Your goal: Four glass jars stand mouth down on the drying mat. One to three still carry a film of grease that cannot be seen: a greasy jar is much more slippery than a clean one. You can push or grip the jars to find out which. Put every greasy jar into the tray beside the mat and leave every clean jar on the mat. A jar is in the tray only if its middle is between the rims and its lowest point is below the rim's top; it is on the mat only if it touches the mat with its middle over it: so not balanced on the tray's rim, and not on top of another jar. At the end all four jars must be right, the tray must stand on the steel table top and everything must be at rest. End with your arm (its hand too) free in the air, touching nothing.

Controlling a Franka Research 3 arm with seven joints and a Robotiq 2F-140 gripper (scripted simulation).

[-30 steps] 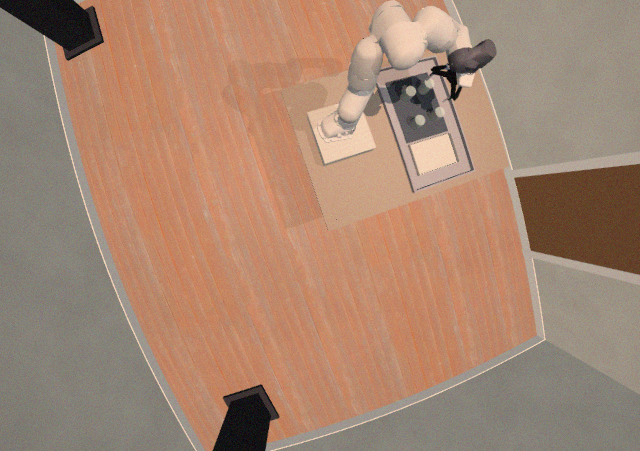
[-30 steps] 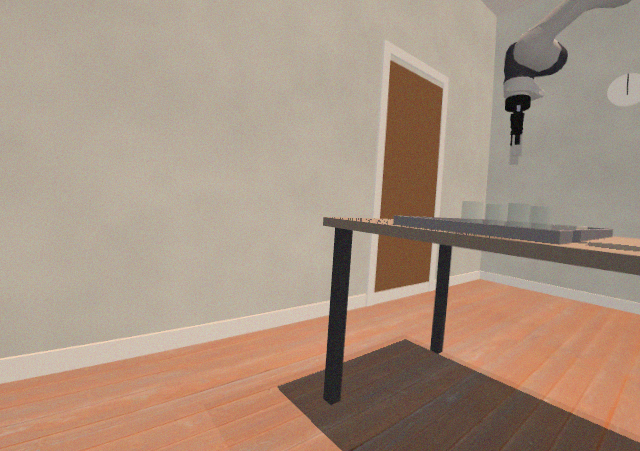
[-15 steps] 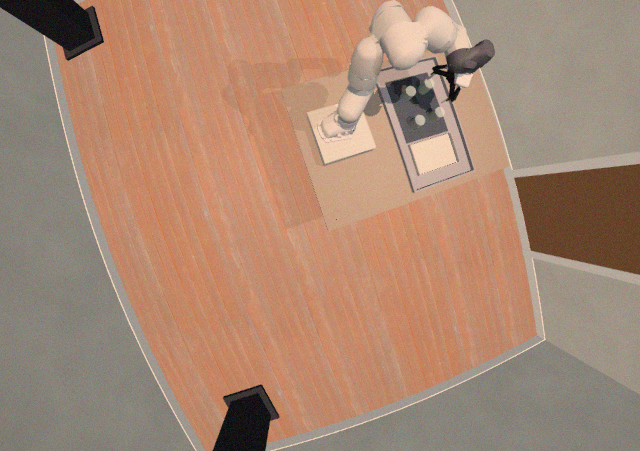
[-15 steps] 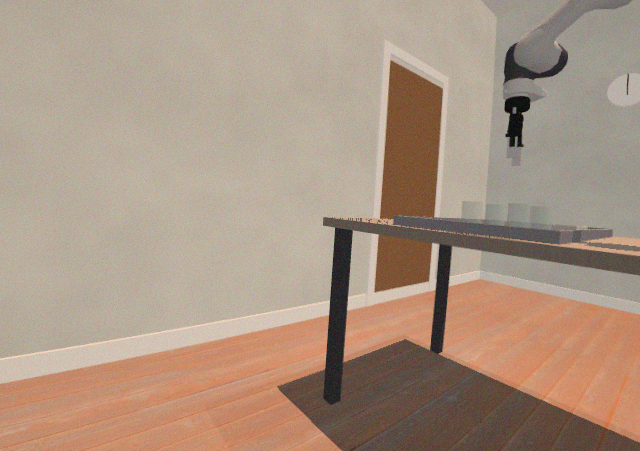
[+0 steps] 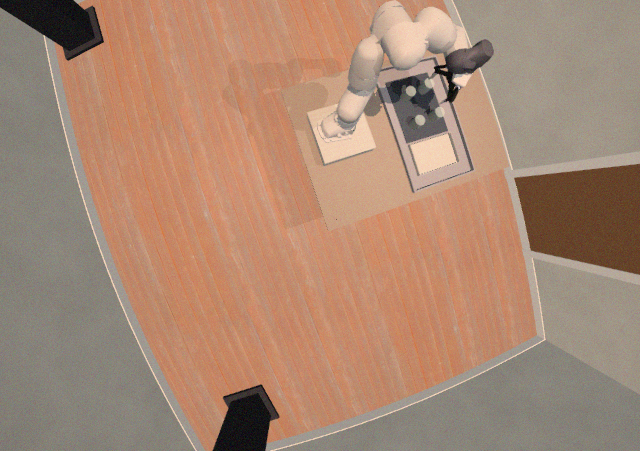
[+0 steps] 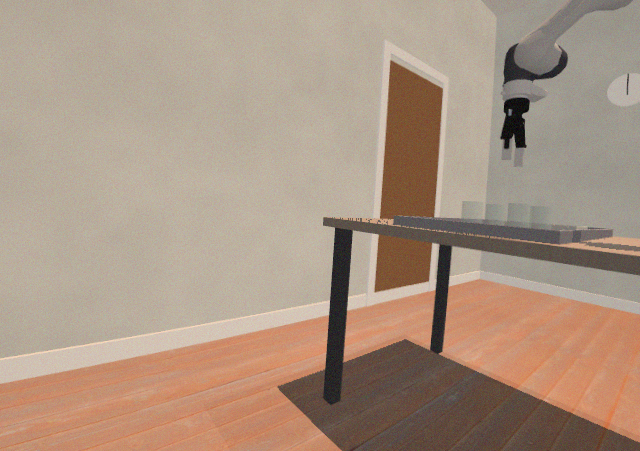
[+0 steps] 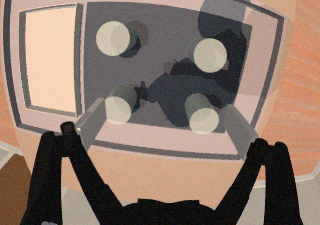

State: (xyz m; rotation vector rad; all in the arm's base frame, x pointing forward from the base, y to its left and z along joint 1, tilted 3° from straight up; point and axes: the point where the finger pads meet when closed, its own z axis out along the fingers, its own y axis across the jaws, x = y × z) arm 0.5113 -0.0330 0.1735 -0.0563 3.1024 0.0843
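Now: hand 240 mm above the grey drying mat. Also, from my hand: tray (10 mm behind, 320 mm to the right, 230 mm below).
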